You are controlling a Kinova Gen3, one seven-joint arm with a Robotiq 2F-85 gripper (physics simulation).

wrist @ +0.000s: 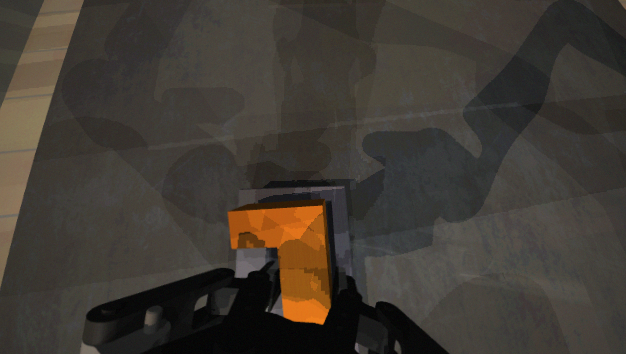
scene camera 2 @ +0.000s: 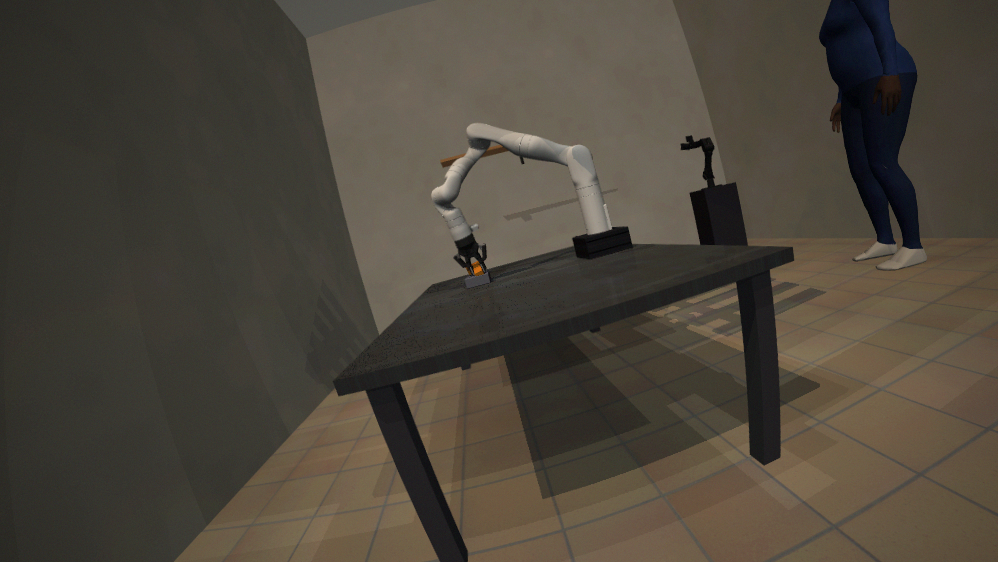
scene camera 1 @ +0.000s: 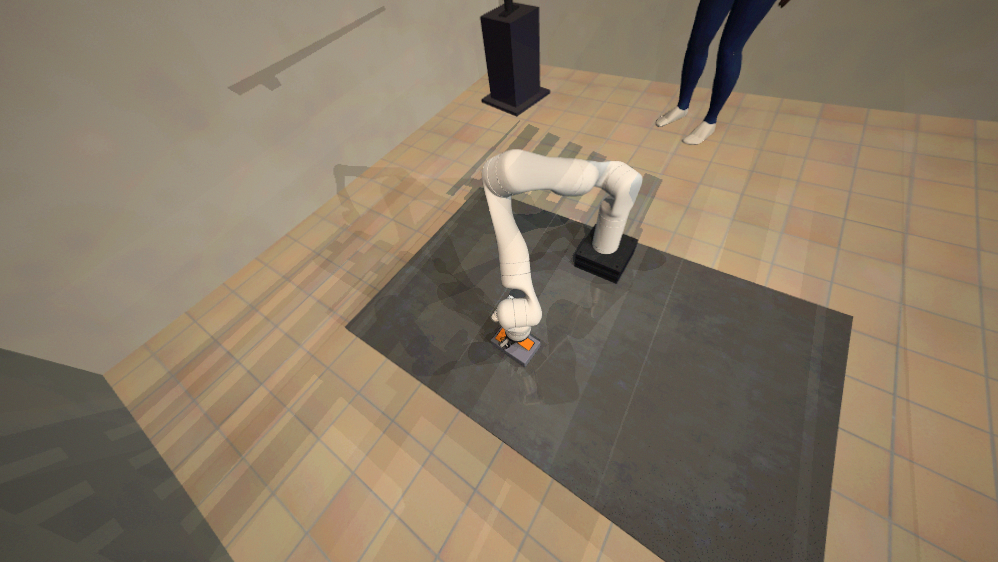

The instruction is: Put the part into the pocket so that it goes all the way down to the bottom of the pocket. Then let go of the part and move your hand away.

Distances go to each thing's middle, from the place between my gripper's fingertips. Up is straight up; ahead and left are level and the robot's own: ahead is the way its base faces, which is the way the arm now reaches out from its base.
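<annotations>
Grey pocket block [wrist: 335, 196]: my hand is 10 mm short of it and 20 mm above it. Orange L-shaped part [wrist: 298, 229]: 20 mm ahead of my hand, 10 mm above it.
</annotations>
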